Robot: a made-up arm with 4 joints.
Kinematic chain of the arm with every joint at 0, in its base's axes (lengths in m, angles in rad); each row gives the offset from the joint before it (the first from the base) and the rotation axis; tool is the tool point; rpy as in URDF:
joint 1: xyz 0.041 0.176 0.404 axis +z
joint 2: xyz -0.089 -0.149 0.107 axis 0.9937 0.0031 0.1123
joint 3: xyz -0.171 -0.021 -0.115 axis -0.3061 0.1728 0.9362
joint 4: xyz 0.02 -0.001 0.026 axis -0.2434 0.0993 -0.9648
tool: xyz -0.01 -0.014 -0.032 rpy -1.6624 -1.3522 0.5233
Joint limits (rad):
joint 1: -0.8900..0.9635
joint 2: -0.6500..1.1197
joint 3: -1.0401..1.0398
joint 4: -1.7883..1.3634
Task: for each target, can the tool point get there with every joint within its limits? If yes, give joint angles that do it. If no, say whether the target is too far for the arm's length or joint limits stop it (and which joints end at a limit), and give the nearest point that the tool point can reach.
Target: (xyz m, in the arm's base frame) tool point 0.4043 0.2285 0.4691
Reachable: no: joint limits stop it (at a limit: joint 1, joint 2, joint 4) | nearest point 0.0979 -0.1488 0.4241 | short by 0.488 m
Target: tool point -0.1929 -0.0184 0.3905
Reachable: yes | joints 0.0404 -0.0438 0.3290 -0.3012
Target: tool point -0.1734 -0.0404 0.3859
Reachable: yes | joints 0.2398 0.2271 -0.3105 0.4239
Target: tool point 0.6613 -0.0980 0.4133
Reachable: no: too far | nearest point 0.1034 -0.1615 0.4332 | short by 0.562 m
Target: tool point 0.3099 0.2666 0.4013
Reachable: no: joint limits stop it (at a limit: joint 1, joint 4) | nearest point 0.0451 -0.1073 0.3872 | short by 0.458 m
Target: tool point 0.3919 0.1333 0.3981
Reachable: no: joint limits stop it (at a limit: joint 1, joint 2, joint 4) | nearest point 0.0975 -0.1485 0.4236 | short by 0.408 m
